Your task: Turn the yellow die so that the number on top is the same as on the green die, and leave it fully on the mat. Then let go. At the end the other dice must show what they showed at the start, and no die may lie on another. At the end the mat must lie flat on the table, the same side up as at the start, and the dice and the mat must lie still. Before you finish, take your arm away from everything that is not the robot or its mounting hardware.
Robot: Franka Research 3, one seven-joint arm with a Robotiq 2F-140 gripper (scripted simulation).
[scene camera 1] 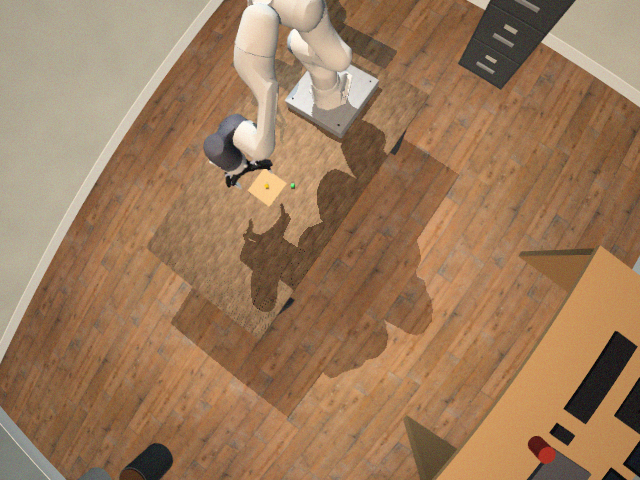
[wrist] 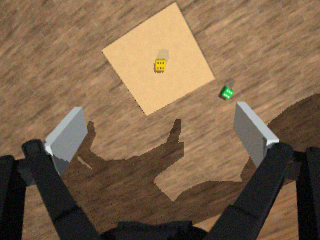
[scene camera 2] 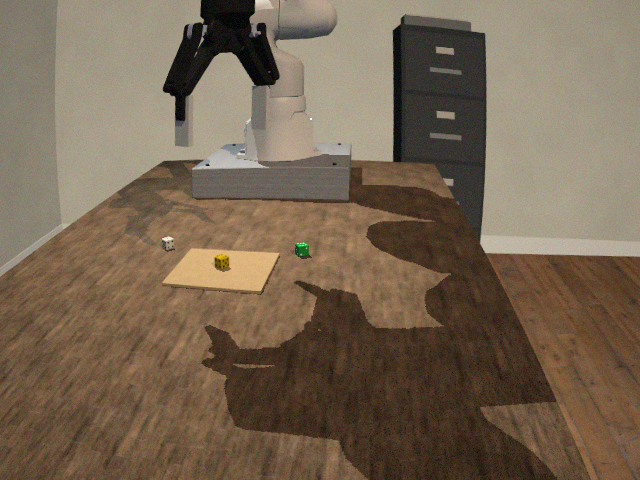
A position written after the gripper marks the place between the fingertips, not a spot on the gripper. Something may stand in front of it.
In view: the gripper [scene camera 2: 224, 136] and a tan mat [scene camera 2: 248, 272].
The tan mat also shows in scene camera 1 [scene camera 1: 267, 195] and in the wrist view [wrist: 133, 56]. The gripper also shows in the wrist view [wrist: 159, 117].
